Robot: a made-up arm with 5 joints.
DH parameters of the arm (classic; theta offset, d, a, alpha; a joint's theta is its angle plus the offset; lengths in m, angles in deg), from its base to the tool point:
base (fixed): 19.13 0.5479 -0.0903 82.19
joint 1: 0 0.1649 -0.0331 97.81
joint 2: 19.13 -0.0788 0.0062 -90
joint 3: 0 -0.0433 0.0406 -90
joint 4: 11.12 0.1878 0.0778 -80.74
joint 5: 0 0.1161 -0.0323 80.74
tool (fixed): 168.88 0.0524 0 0
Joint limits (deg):
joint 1: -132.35..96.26
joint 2: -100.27..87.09
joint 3: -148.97..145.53
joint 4: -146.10..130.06
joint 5: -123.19..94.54
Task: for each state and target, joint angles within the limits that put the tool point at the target. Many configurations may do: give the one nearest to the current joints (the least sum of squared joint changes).
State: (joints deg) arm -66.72 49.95 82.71 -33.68 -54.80
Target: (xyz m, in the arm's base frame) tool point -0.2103 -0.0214 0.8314
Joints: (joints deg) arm -18.53 3.94 89.97 -46.89 -24.70
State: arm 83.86 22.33 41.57 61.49 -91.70
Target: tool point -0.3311 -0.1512 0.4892
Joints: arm 84.06 10.24 26.29 46.66 -56.28
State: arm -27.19 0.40 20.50 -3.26 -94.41
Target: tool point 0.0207 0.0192 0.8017
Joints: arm -29.78 -3.53 28.90 -1.78 -88.90
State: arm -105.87 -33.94 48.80 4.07 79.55
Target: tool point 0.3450 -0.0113 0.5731
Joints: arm -124.96 -51.37 58.80 0.69 82.00
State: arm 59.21 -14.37 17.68 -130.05 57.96
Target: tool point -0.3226 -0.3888 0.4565
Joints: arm 78.17 7.05 44.18 -138.11 54.41
